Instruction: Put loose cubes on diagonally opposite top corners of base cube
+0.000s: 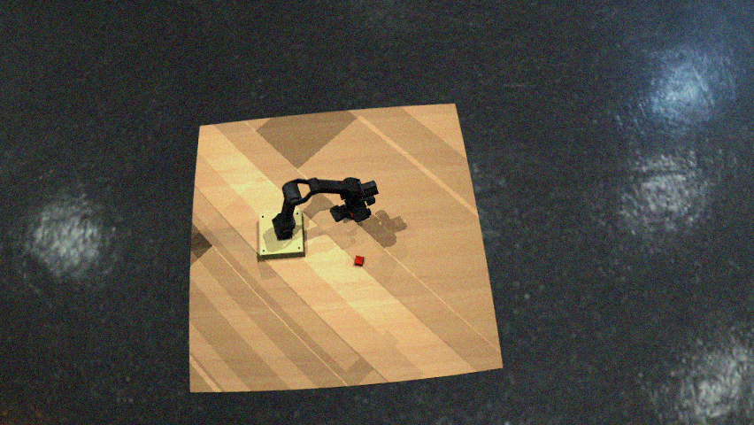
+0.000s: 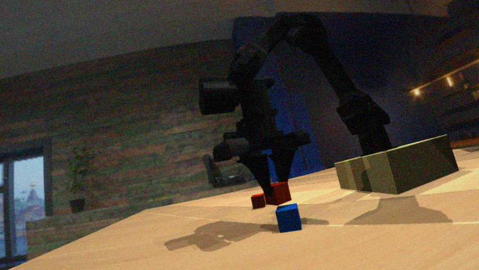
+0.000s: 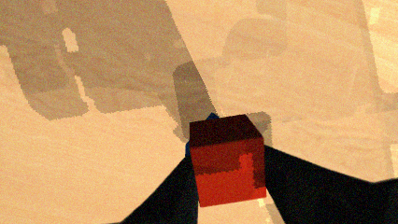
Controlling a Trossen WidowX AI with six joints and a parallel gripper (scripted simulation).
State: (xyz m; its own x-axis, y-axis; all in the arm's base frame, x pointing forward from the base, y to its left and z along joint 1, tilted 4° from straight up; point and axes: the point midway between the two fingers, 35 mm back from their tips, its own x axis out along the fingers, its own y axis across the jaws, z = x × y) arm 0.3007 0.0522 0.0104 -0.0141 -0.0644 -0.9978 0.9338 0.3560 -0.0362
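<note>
The blue cube lies 40 mm below my gripper tip, 20 mm to the left of it and 10 mm behind it.
</note>
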